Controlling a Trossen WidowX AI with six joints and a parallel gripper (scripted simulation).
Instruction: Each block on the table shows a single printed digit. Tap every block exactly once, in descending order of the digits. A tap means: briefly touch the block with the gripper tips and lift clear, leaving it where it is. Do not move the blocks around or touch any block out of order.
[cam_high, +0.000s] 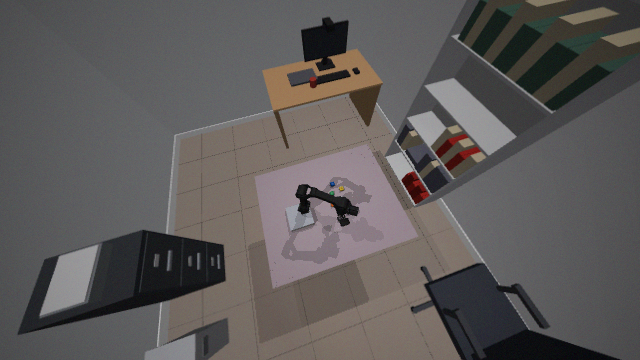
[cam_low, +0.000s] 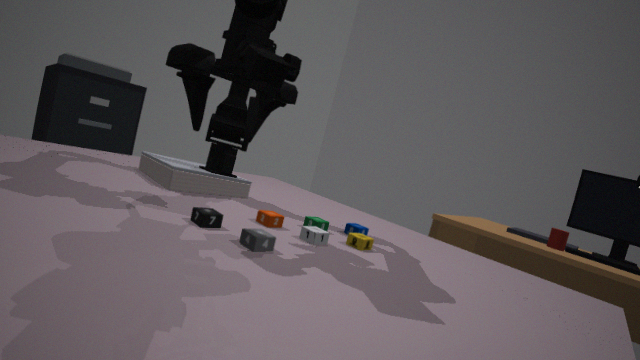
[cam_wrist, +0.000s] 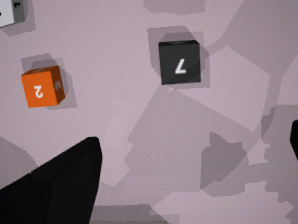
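Now: the yellow block 11 cm ahead of my gripper tip, 23 cm to the left of it and 12 cm below it. Also, from my gripper tip: black 7 block 1 cm ahead, 12 cm below; grey 4 block 9 cm ahead, 3 cm to the left, 12 cm below; orange block 1 cm behind, 12 cm to the left, 12 cm below.
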